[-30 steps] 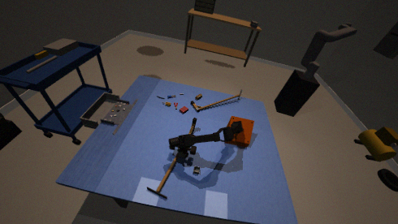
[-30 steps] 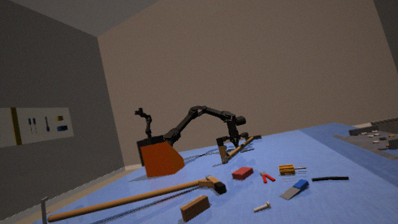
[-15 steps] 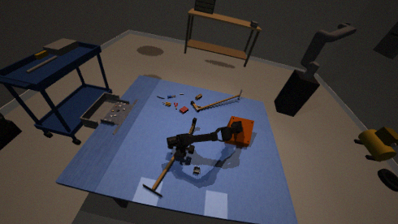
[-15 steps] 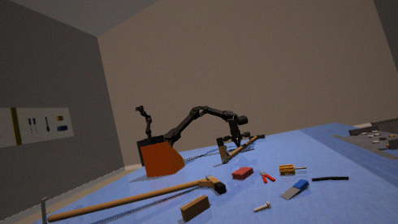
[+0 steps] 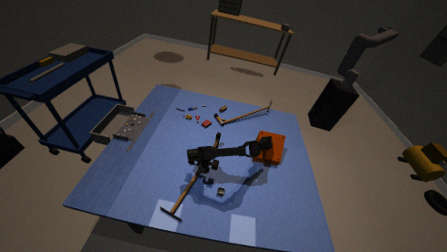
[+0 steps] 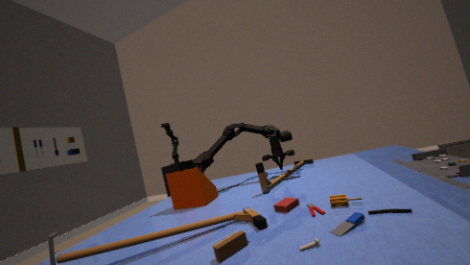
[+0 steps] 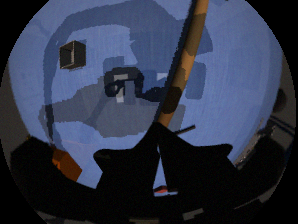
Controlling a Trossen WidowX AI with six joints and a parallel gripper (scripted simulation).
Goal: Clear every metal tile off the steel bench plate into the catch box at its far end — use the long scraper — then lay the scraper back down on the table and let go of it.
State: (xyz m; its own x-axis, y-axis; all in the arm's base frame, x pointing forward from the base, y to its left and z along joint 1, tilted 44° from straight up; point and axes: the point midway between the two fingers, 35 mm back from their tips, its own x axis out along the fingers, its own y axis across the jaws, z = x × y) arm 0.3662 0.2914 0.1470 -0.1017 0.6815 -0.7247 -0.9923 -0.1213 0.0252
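The long scraper is 20 mm ahead of my gripper tip, 20 mm to the left of it and 10 mm above it. From my gripper tip the other things lie so: red block 110 mm ahead, 460 mm to the right, 40 mm below; hex key 40 mm ahead, 50 mm to the right, 50 mm below; yellow screwdriver 290 mm ahead, 470 mm to the right, 30 mm below.
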